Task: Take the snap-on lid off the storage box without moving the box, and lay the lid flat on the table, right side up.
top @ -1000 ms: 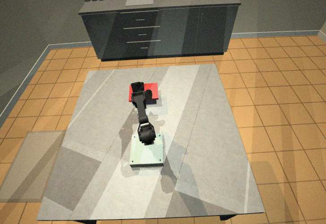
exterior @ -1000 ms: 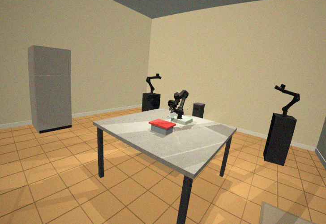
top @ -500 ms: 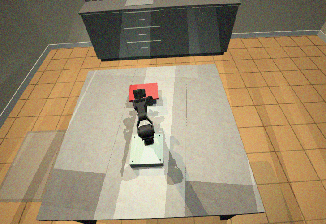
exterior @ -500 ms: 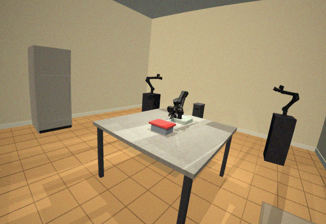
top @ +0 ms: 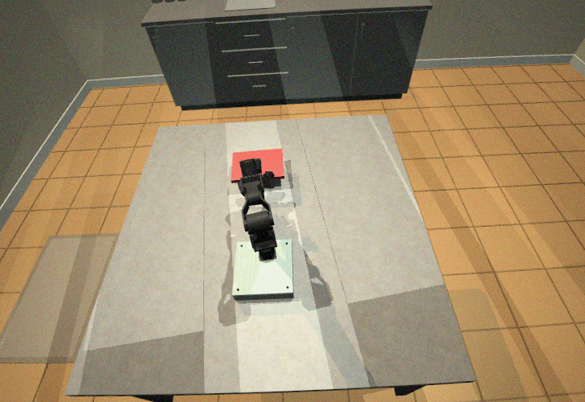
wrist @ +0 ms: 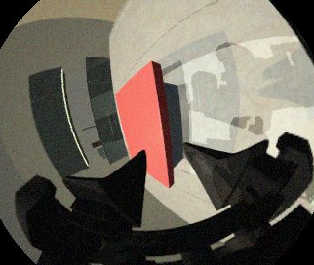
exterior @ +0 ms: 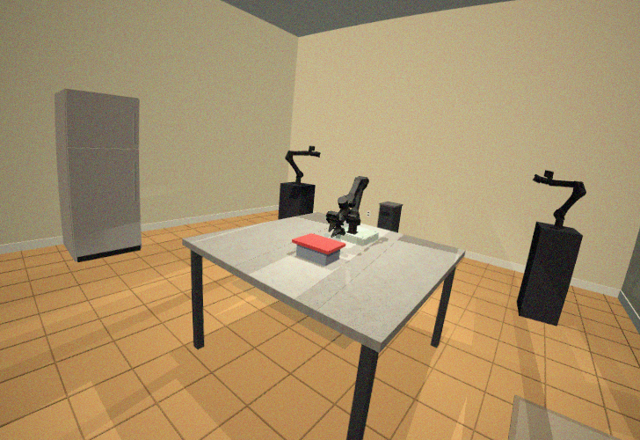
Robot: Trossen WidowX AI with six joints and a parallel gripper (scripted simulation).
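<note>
Right now the red lid is 10 cm ahead of my gripper tip, 2 cm below it and 1 cm to the right of it. Also, from my gripper tip: grey storage box: 10 cm ahead, 7 cm below, 1 cm to the right.
</note>
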